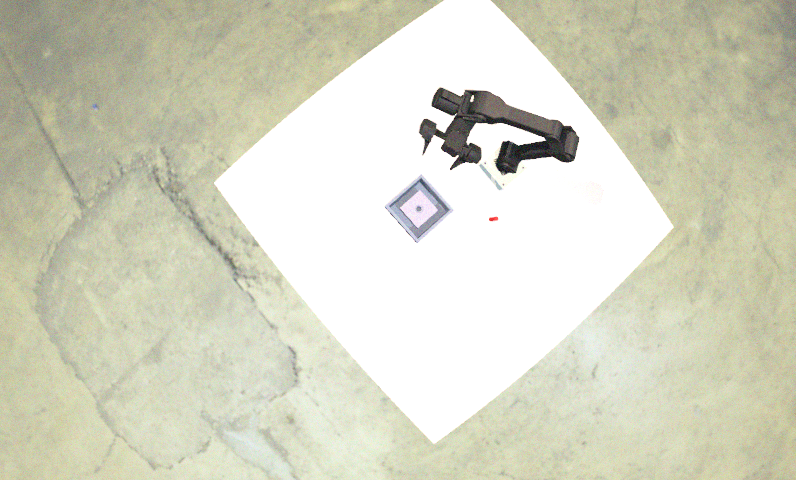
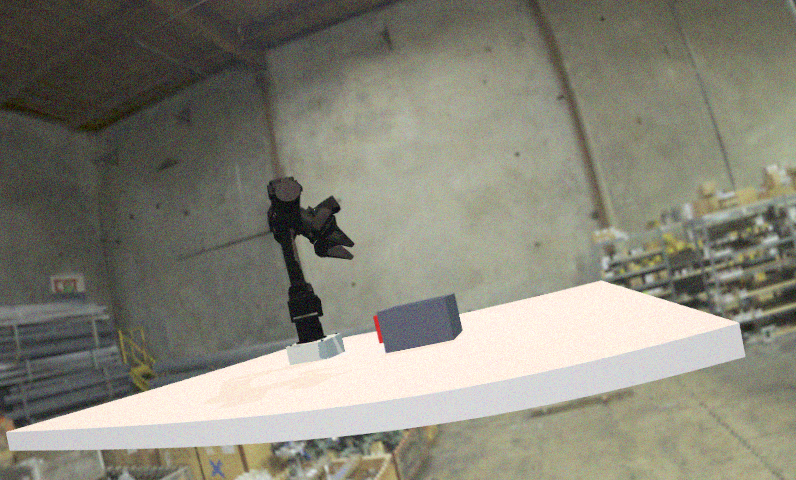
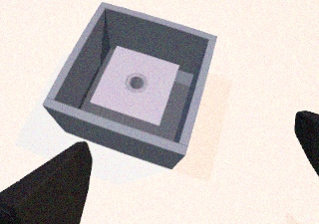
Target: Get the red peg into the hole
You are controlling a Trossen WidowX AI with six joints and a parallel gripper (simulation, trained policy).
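Now: the red peg 240 mm to the left of my gripper tip, 210 mm below it and 120 mm behind it. From my gripper tip the other things lie so: pale plate (200 mm below, 90 mm to the left, 90 mm ahead); grey box (220 mm below, 90 mm to the left, 90 mm ahead).
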